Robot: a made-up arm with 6 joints. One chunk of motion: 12 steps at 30 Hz.
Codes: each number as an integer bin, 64 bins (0 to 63) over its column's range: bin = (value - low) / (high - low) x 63, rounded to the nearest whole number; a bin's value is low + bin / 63 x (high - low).
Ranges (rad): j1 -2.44..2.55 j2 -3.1..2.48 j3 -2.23..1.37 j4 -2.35..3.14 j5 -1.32..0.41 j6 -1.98..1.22
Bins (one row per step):
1: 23 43 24 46 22 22
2: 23 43 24 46 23 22
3: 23 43 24 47 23 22
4: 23 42 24 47 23 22
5: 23 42 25 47 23 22
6: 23 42 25 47 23 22
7: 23 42 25 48 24 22
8: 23 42 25 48 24 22
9: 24 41 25 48 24 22
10: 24 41 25 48 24 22
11: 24 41 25 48 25 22
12: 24 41 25 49 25 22
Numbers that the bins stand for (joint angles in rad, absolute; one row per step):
1: -0.6183 0.7086 -0.8586 1.6586 -0.7159 -0.8625
2: -0.6183 0.7086 -0.8586 1.6586 -0.6884 -0.8625
3: -0.6183 0.7086 -0.8586 1.7457 -0.6884 -0.8625
4: -0.6183 0.6200 -0.8586 1.7457 -0.6884 -0.8625
5: -0.6183 0.6200 -0.8014 1.7457 -0.6884 -0.8625
6: -0.6183 0.6200 -0.8014 1.7457 -0.6884 -0.8625
7: -0.6183 0.6200 -0.8014 1.8329 -0.6610 -0.8625
8: -0.6183 0.6200 -0.8014 1.8329 -0.6610 -0.8625
9: -0.5390 0.5314 -0.8014 1.8329 -0.6610 -0.8625
10: -0.5390 0.5314 -0.8014 1.8329 -0.6610 -0.8625
11: -0.5390 0.5314 -0.8014 1.8329 -0.6335 -0.8625
12: -0.5390 0.5314 -0.8014 1.9200 -0.6335 -0.8625

